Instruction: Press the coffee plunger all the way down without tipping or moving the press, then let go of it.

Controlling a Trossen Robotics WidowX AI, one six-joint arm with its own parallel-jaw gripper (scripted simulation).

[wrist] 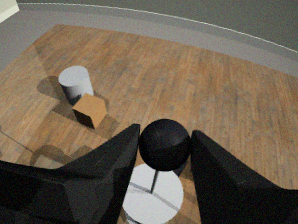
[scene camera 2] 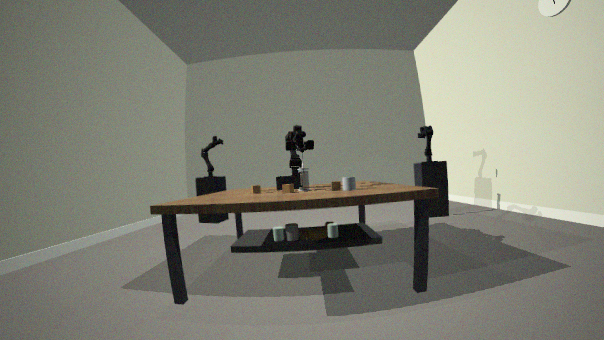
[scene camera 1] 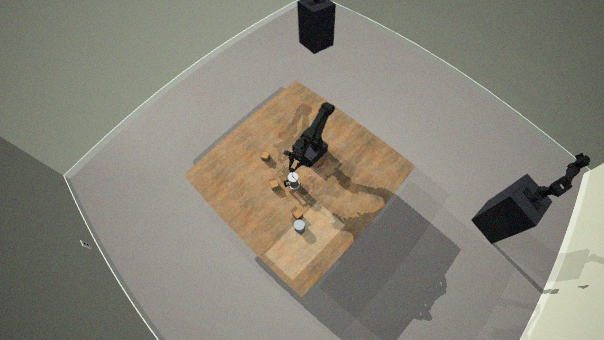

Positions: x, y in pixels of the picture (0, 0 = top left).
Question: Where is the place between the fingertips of the gripper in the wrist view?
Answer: At 165, 133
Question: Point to a grey cup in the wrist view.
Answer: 75, 80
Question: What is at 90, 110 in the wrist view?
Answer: A small wooden block.
